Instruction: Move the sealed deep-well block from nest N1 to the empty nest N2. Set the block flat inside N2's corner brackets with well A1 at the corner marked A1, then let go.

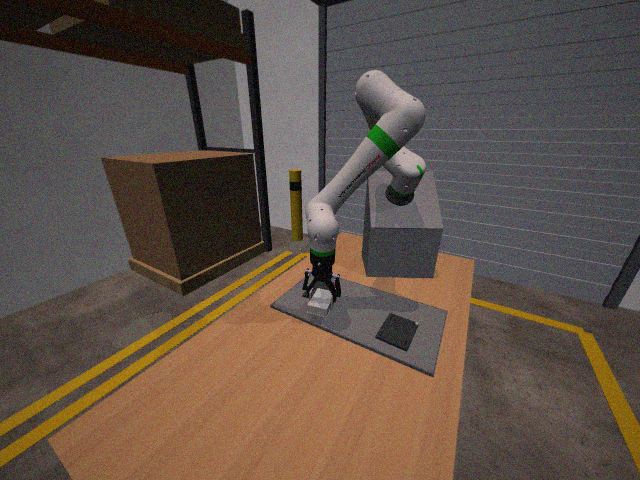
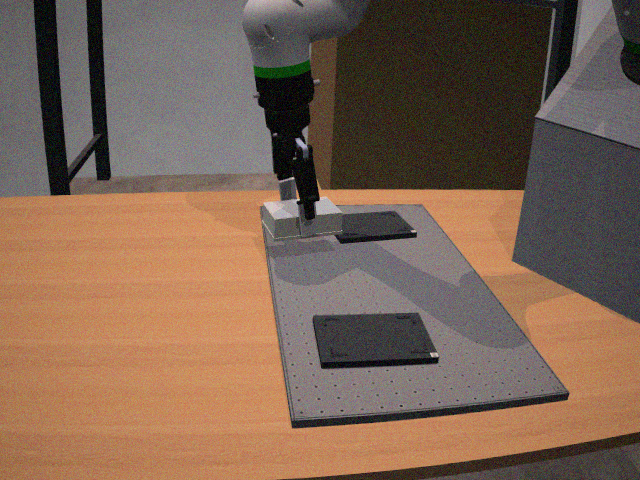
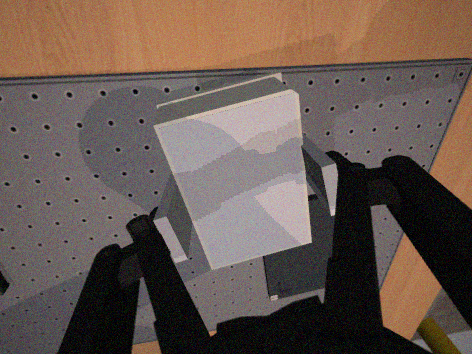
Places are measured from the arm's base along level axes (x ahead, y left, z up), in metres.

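Pixels of known places: gripper, fingertip midpoint: [image 1: 321,304] [image 2: 299,223] [image 3: 240,168]; arm's base, origin of the base link: [image 1: 399,193].
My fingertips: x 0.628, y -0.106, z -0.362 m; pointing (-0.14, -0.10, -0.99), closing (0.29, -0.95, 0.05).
Ahead of a thing's pixels: the offset from my fingertips to its top centre. Level surfaces: height alone.
The sealed deep-well block @(0.003 m back, 0.000 m left, 0.033 m up) [image 1: 320,301] [image 2: 321,219] [image 3: 245,185] is pale with a light, shiny top. My gripper [image 1: 322,296] [image 2: 299,206] [image 3: 240,168] is shut on it, one finger pad on each long side. The block is about level, a little above the grey board, with its shadow below. It is beside the far black nest @(0.155 m back, 0.100 m right, 0.041 m down) [image 2: 377,225] [image 3: 295,270], part of which it hides. The other black nest @(0.076 m back, 0.306 m left, 0.041 m down) [image 1: 397,331] [image 2: 374,341] is empty, with low corner brackets and a small white mark at one corner. Nest labels and the block's well A1 cannot be made out.
The grey perforated board @(0.056 m down) [image 1: 351,330] [image 2: 361,279] [image 3: 50,150] lies on the wooden table @(0.069 m down) [image 1: 268,392] [image 2: 155,335] [image 3: 125,35]. The grey robot pedestal [image 1: 400,253] [image 2: 578,196] stands behind the board. A large brown crate [image 1: 206,222] [image 2: 439,103] and a yellow post [image 1: 295,206] stand beyond the table.
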